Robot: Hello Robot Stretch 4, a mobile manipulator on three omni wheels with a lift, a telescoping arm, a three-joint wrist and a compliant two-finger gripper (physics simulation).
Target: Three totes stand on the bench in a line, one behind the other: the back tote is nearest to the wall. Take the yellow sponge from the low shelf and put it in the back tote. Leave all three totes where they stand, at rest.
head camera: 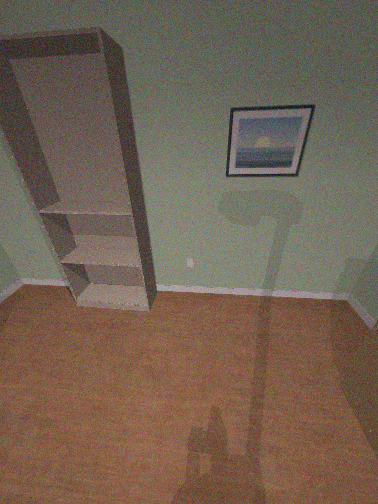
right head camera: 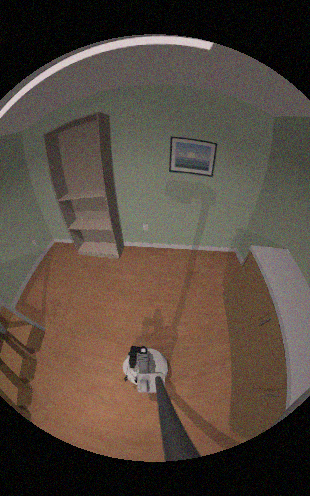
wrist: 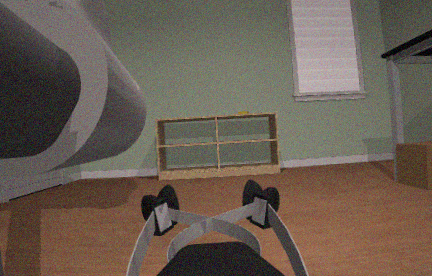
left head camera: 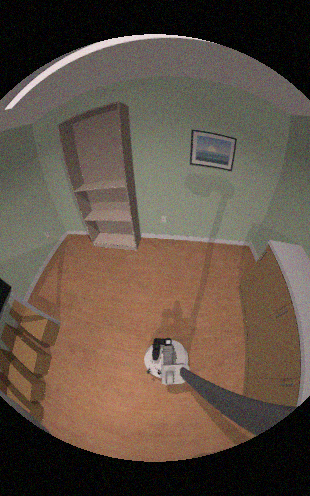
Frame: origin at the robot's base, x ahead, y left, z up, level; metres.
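Seen in the pictures: gripper, between the fingertips: [right head camera: 130, 381] [wrist: 210, 198] [left head camera: 153, 374].
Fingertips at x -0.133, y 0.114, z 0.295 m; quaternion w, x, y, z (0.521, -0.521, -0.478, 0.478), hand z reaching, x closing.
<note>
A point is followed by its place in that frame.
The yellow sponge [wrist: 243, 113] @(x -2.730, y 0.754, z 0.605 m) shows small in the wrist view, lying on the top board of the low wooden shelf [wrist: 220, 173] @(x -2.536, y 0.441, z 0.006 m), right of its middle divider. The shelf stands against the green wall, across the floor from my gripper [wrist: 210, 207] @(x -0.133, y 0.114, z 0.295 m), which is open and empty, its two dark fingertips well apart. The bench shows in part: its black top and a grey leg [wrist: 397, 110] @(x -1.455, y 1.561, z 0.472 m) at the right of the wrist view, and its black top [left head camera: 4, 294] @(x 0.182, y 1.340, z 0.886 m) at the left edge of the left head view. The three totes do not show in these views.
Brown boxes [left head camera: 25, 355] [wrist: 414, 165] stand under the bench. A tall bookshelf [head camera: 135, 175] @(x 1.696, y 0.381, z 1.267 m) [left head camera: 131, 185] @(x 1.689, y 0.382, z 0.967 m) [right head camera: 111, 185] @(x 1.720, y 0.377, z 1.079 m) stands against the wall ahead of the head camera. A wooden cabinet [left head camera: 270, 340] @(x -0.036, y -0.885, z 0.504 m) [right head camera: 255, 350] @(x -0.049, y -0.883, z 0.514 m) with a pale top runs along the right. A window [wrist: 327, 45] @(x -2.768, y 1.848, z 1.383 m) is right of the low shelf.
</note>
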